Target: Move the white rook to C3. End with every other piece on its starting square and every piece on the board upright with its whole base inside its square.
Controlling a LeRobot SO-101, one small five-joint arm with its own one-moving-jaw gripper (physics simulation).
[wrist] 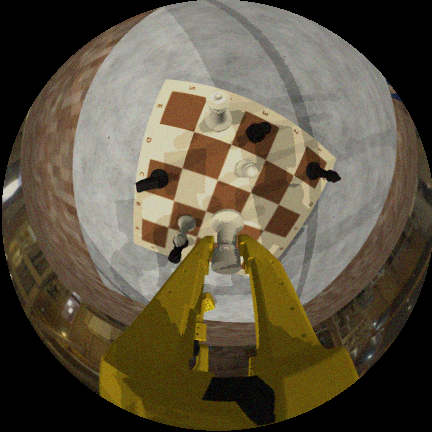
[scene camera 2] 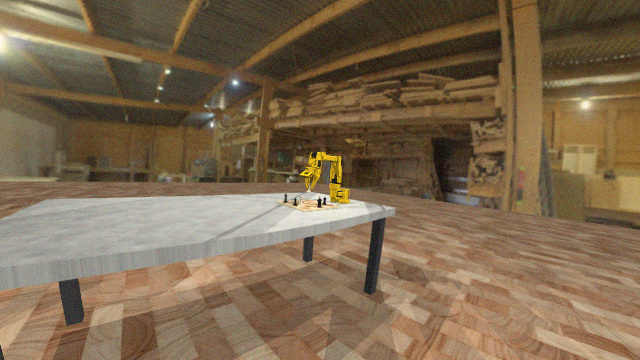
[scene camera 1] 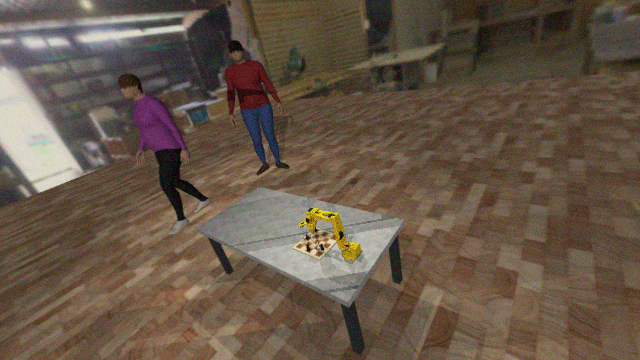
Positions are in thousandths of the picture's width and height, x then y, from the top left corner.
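Chessboard (scene camera 1: 513,665); visible in the wrist view too (wrist: 464,378).
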